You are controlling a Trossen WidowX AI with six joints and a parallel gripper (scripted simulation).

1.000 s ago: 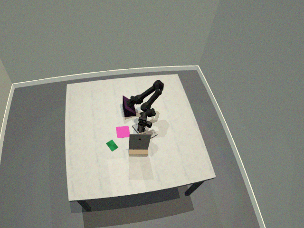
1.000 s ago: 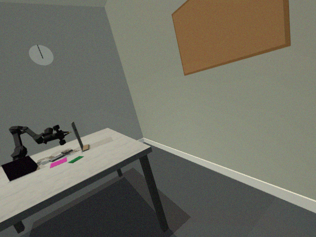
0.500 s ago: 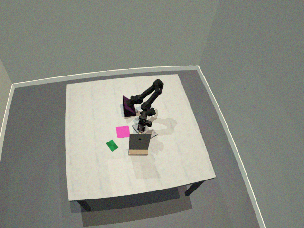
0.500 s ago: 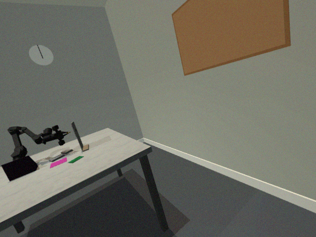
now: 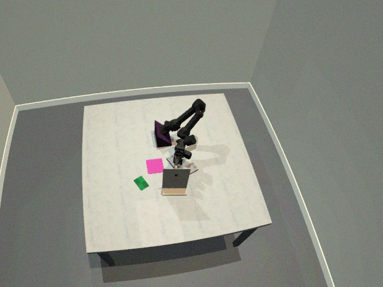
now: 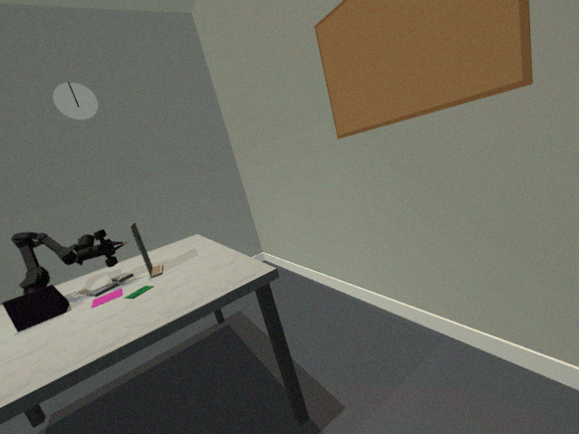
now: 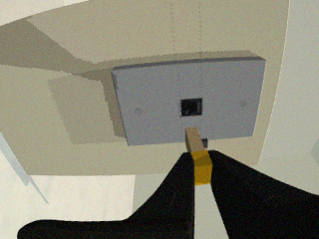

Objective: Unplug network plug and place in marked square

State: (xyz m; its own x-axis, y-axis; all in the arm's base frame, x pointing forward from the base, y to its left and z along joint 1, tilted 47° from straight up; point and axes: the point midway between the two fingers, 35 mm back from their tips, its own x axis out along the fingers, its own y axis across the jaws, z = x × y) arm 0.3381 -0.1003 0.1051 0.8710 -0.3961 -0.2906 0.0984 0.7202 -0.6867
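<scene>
Right now the marked square is 15 cm behind my gripper tip, 10 cm to the right of it and 20 cm below it. Round my gripper tip: grey upright panel 7 cm ahead, 2 cm to the right, 7 cm below; network plug 1 cm ahead; green flat card 3 cm behind, 23 cm to the right, 20 cm below.
</scene>
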